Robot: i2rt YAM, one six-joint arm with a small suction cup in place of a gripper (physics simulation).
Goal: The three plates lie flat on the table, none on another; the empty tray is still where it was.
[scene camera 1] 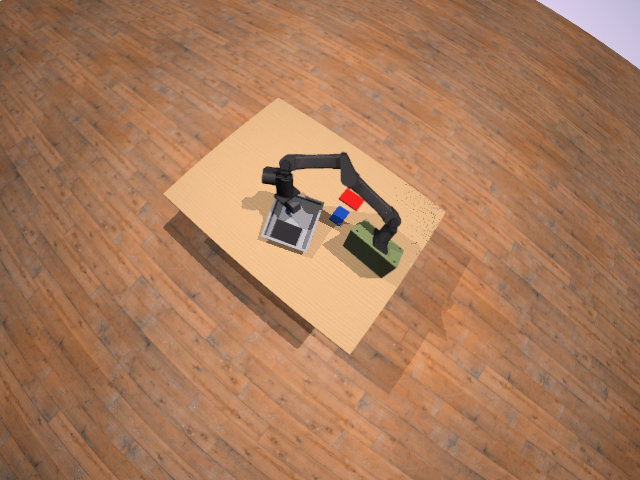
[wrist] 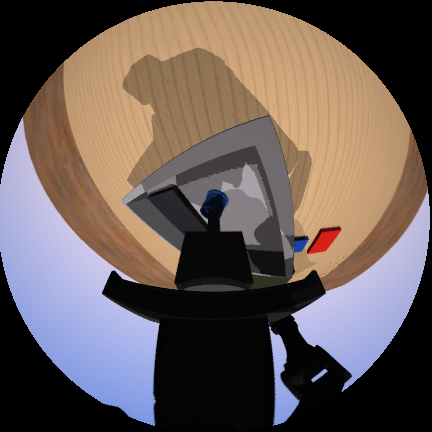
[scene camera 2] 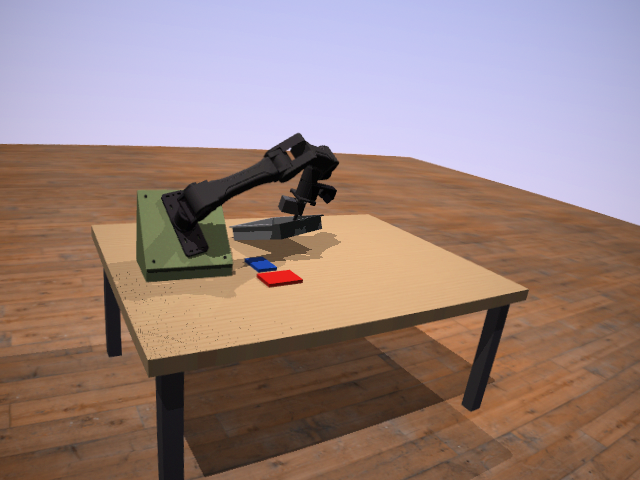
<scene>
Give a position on a grey tray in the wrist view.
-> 245, 161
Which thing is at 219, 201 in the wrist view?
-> My suction cup.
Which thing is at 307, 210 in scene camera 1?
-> A grey tray.
</scene>
